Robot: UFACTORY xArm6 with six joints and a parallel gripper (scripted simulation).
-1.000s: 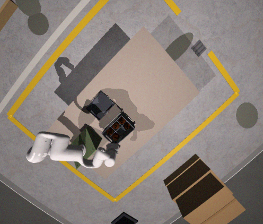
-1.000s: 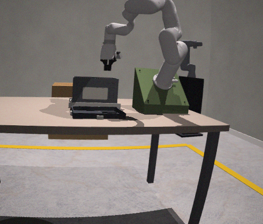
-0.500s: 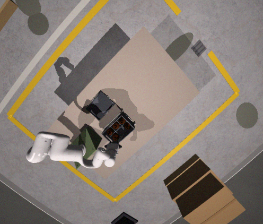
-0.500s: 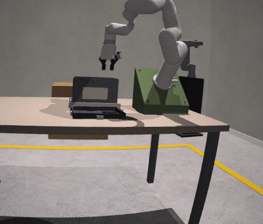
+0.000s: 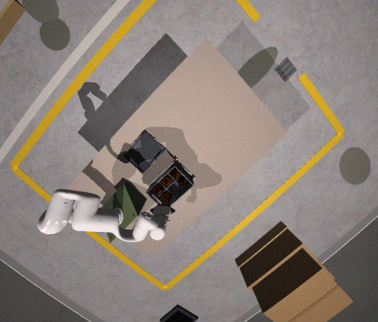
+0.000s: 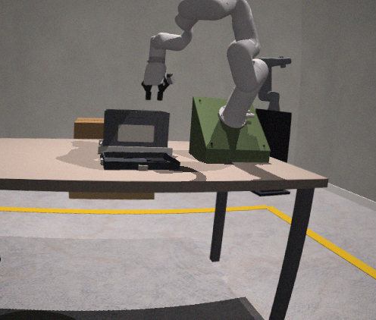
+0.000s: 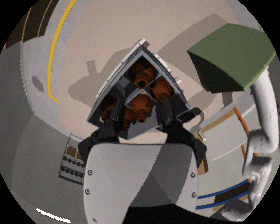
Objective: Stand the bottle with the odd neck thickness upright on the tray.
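The glass bottle is 150 mm below my hand. Round my hand: dark crate: 160 mm below, 90 mm ahead, 30 mm to the left; then flat dark tray: 330 mm to the left, 230 mm below, 120 mm ahead.
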